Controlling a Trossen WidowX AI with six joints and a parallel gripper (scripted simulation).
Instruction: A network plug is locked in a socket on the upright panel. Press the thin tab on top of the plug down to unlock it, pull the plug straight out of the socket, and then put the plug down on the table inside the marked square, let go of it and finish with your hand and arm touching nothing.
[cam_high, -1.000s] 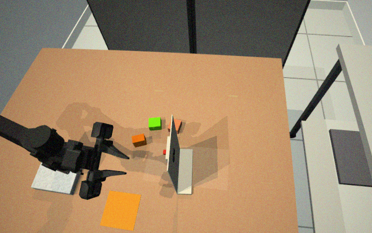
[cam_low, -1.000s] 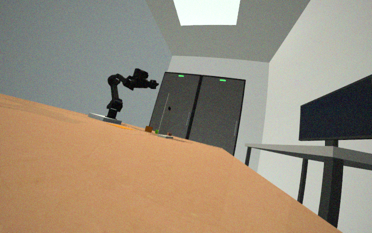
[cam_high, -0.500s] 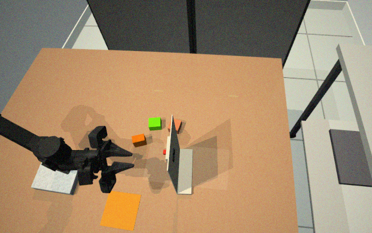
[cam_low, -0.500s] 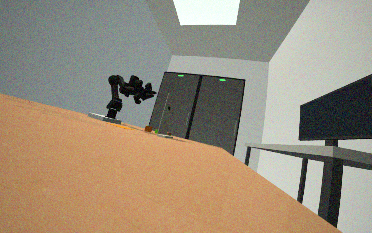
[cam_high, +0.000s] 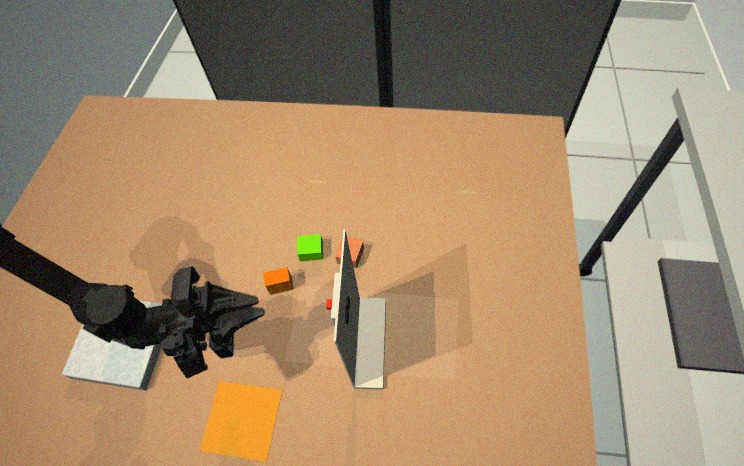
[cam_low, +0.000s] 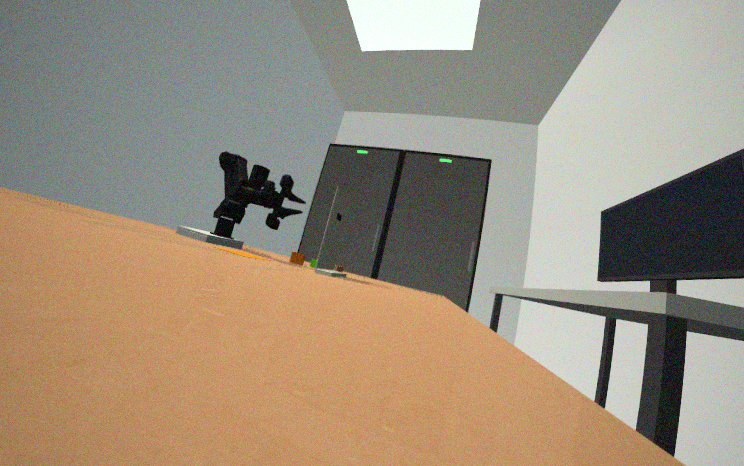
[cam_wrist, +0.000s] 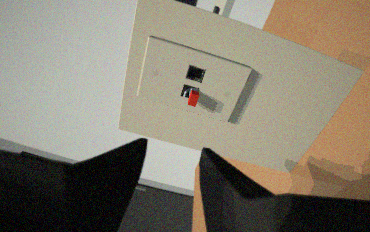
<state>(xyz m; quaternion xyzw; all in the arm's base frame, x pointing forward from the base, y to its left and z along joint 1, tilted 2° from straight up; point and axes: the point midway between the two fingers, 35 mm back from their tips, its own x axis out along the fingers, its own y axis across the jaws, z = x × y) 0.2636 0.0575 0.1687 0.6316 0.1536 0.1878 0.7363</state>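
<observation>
My gripper tip is now 11 cm short of the network plug, 4 cm to the right of it and 1 cm above it. Round my gripper tip: upright panel (13 cm ahead, 4 cm to the left, 8 cm below); then orange marked square (3 cm behind, 15 cm to the right, 19 cm below).
</observation>
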